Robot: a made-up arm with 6 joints. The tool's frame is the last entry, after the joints.
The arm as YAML. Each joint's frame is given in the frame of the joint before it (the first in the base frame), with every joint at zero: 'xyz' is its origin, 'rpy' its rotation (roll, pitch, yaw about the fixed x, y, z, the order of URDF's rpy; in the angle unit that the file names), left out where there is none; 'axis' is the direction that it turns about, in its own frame. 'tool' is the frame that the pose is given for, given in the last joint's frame.
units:
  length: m
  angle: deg
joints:
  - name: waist
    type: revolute
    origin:
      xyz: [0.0, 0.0, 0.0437]
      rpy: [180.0, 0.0, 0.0]
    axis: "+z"
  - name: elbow
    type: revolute
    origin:
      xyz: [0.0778, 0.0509, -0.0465]
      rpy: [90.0, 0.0, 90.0]
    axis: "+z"
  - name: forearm
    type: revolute
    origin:
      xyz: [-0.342, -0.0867, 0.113]
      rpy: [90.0, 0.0, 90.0]
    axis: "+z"
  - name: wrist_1
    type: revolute
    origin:
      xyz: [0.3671, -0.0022, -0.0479]
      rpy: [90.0, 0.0, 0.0]
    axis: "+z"
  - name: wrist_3
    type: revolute
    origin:
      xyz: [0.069, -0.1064, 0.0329]
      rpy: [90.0, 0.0, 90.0]
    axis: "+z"
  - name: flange
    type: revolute
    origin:
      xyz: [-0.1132, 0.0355, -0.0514]
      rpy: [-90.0, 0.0, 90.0]
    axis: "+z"
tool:
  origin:
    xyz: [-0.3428, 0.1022, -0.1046]
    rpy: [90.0, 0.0, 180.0]
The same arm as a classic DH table. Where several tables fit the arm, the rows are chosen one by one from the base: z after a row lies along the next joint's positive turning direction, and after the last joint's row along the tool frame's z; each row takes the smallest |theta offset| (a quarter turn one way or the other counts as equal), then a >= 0, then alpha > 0; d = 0 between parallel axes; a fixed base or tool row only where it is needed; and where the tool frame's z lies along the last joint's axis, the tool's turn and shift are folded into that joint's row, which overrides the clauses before.
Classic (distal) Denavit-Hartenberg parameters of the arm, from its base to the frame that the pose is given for. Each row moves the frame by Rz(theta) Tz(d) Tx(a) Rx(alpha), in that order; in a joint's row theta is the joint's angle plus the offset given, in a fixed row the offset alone. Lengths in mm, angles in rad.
base (fixed): d 0, theta offset 0, a 0, alpha 3.1416
waist: d -90.2, theta offset 1.5708, a 50.9, alpha 1.5708
elbow: d 190.8, theta offset -1.5708, a 86.7, alpha -1.5708
forearm: d -389.9, theta offset 0, a -367.1, alpha -1.5708
wrist_1: d 35.1, theta offset 1.5708, a 106.4, alpha -1.5708
wrist_3: d 17.6, theta offset -1.5708, a 35.5, alpha -1.5708
flange: d 8.6, theta offset 0, a -342.8, alpha -1.5708
tool (fixed): d 102.2, theta offset 3.1416, a 0, alpha 0

